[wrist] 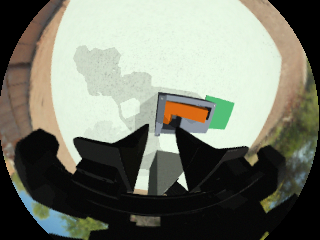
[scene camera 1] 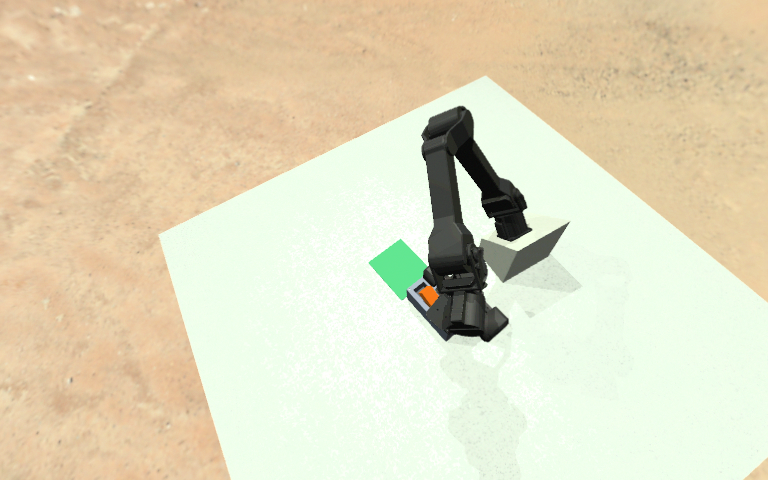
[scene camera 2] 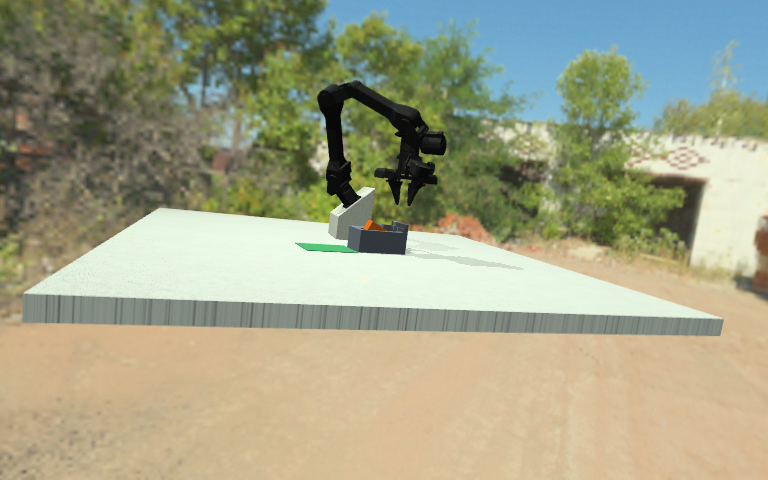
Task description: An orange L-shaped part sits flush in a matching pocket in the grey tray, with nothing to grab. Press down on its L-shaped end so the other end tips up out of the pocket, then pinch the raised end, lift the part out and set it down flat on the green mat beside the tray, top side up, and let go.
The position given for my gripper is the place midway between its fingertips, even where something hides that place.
In view: my gripper [scene camera 2: 402,205] and a green mat [scene camera 1: 398,265].
My gripper is seen too in the wrist view [wrist: 162,128] and in scene camera 1 [scene camera 1: 459,311].
